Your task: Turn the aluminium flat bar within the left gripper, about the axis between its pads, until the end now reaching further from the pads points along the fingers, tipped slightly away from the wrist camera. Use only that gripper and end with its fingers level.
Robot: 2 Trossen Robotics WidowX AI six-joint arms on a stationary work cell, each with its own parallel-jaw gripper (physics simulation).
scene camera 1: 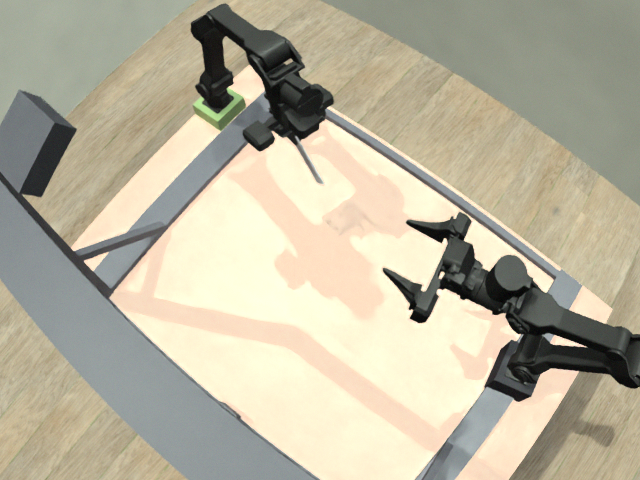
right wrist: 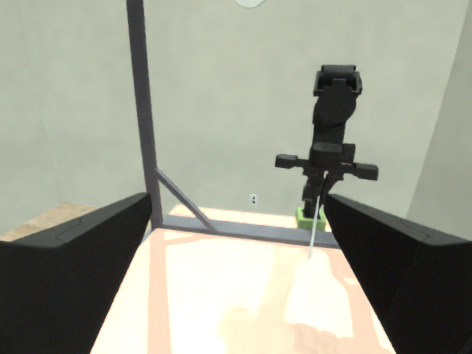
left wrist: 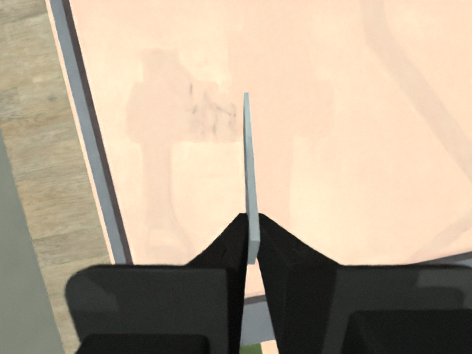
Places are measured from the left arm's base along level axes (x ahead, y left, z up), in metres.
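Pixels of known places: left gripper, fingertip midpoint: (scene camera 1: 296,143) (right wrist: 316,207) (left wrist: 250,221); right gripper, fingertip midpoint: (scene camera 1: 394,244) (right wrist: 239,201); left arm's base, origin of the base link: (scene camera 1: 217,100) (right wrist: 310,214); right arm's base, origin of the base link: (scene camera 1: 521,367).
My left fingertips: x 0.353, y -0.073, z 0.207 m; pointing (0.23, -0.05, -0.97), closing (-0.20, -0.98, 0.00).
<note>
Ahead of a thing's pixels: the offset from my left fingertips to its middle. "spot": to the spot under its first point.
The aluminium flat bar @[0.031 m ahead, 0.006 m right, 0.026 m down] (scene camera 1: 309,161) (left wrist: 250,170) (right wrist: 314,230) is thin and light grey. My left gripper (scene camera 1: 293,137) (left wrist: 250,221) is shut on it. In the left wrist view the bar stands edge-on; its longer part reaches up the picture beyond the fingertips, and its short end shows just below them, in front of the fingers. In the right wrist view the long part hangs steeply down from the left gripper (right wrist: 322,192), leaning slightly. My right gripper (scene camera 1: 395,245) (right wrist: 239,201) is wide open and empty, well apart from the bar.
A grey rail (scene camera 1: 439,193) (left wrist: 95,140) runs along one side of the work surface. A grey crossbeam @[spot: 0.251 m back, 0.175 m right, 0.236 m down] (scene camera 1: 180,191) (right wrist: 250,231) lies near the left arm's green base block (scene camera 1: 219,114) (right wrist: 303,220). A slanting grey brace @[0.224 m back, 0.381 m right, 0.134 m down] (scene camera 1: 124,241) (right wrist: 185,200) joins the frame.
</note>
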